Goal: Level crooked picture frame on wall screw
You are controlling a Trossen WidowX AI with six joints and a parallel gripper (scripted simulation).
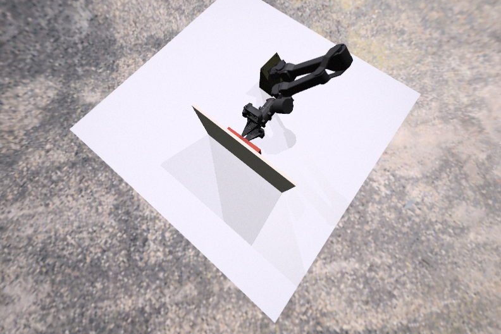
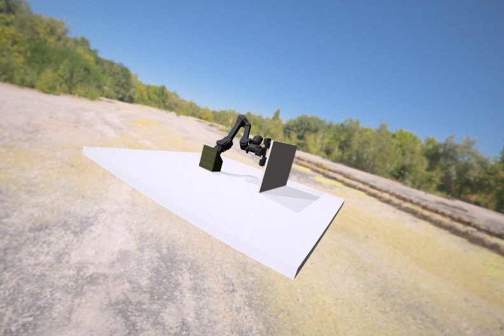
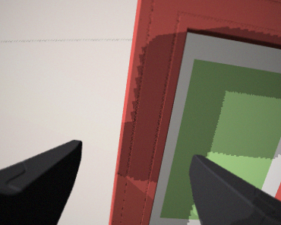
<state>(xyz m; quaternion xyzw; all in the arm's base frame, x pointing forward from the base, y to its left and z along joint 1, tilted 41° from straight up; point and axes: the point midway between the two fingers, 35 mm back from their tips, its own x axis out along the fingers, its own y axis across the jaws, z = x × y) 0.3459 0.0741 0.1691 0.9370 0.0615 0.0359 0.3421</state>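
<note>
Now: the picture frame 50 mm below my gripper tip, 20 mm ahead of it and 10 mm to the left of it. Also, from my gripper tip: wall panel 60 mm below, 30 mm to the left, 30 mm ahead.
</note>
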